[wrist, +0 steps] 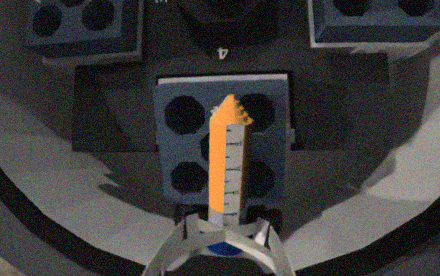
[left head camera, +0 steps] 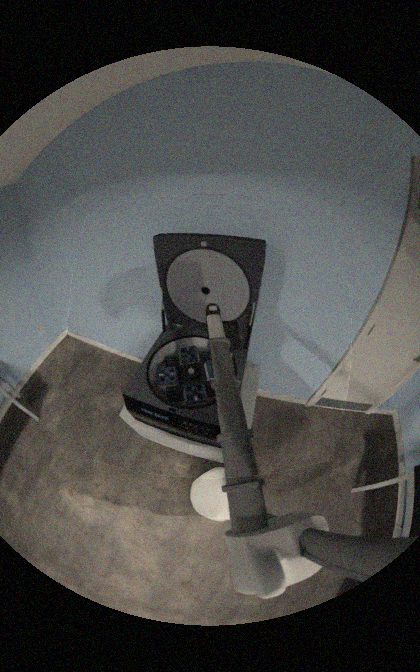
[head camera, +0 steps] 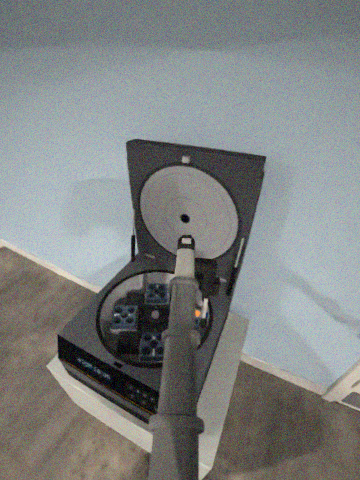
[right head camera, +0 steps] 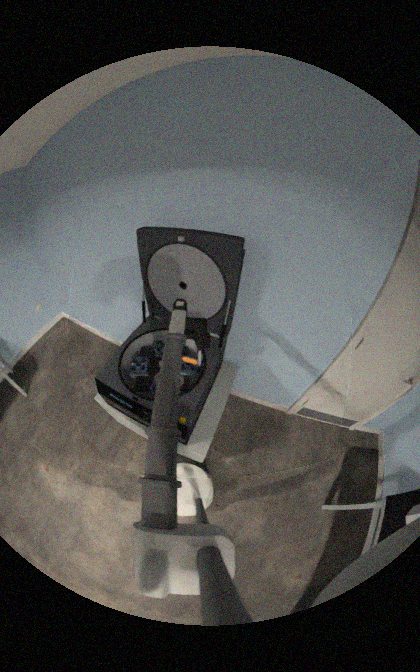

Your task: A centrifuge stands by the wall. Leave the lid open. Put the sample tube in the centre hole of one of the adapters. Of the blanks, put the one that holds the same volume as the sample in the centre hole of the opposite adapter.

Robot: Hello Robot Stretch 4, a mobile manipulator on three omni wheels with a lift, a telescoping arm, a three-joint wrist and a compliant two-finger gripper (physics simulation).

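Places are measured from the robot's base along level axes (x ahead, y left, z up), in centimetres.
Pixels of known places: gripper, fingertip midpoint: [head camera: 201, 321].
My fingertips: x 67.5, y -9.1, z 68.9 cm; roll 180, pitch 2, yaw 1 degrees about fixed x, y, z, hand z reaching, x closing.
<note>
For each thing: its top centre in the pictures, then the offset to it from my fingertips. "spot": a spot on its surface instead.
- centrifuge, surface spot: [head camera: 82, 325] spot: dx -11.8, dy +46.6, dz +9.0 cm
- orange liquid, surface spot: [wrist: 217, 165] spot: dx -0.5, dy +4.8, dz +8.1 cm
- blue adapter, middle of its top: [wrist: 217, 125] dx -0.8, dy +7.5, dz +7.0 cm
- bowl's dark rim, surface spot: [wrist: 95, 255] spot: dx -7.7, dy -1.7, dz +9.4 cm
The centrifuge [head camera: 82, 325] [left head camera: 137, 380] [right head camera: 112, 370] stands by the wall with its lid [head camera: 250, 170] [left head camera: 257, 255] [right head camera: 235, 250] open. My gripper [wrist: 227, 213] is shut on a tube of orange liquid [wrist: 217, 165] [head camera: 198, 313] [right head camera: 190, 359], near its blue cap [wrist: 225, 248]. The tube's pointed tip is free above the blue adapter [wrist: 172, 150] at rotor position 4 and partly covers its centre hole. The head views show the gripper mostly hidden behind the arm. Parts of two other adapters [wrist: 72, 31] [wrist: 380, 27] show at the wrist view's top. No blanks show.
The bowl's dark rim [wrist: 95, 255] curves around below the gripper. The arm [head camera: 182, 360] [left head camera: 235, 415] [right head camera: 167, 415] crosses over the centrifuge's right part. A pale stand [head camera: 220, 370] [right head camera: 215, 400] bears the centrifuge. A round white object [left head camera: 209, 495] [right head camera: 197, 485] is on the floor in front.
</note>
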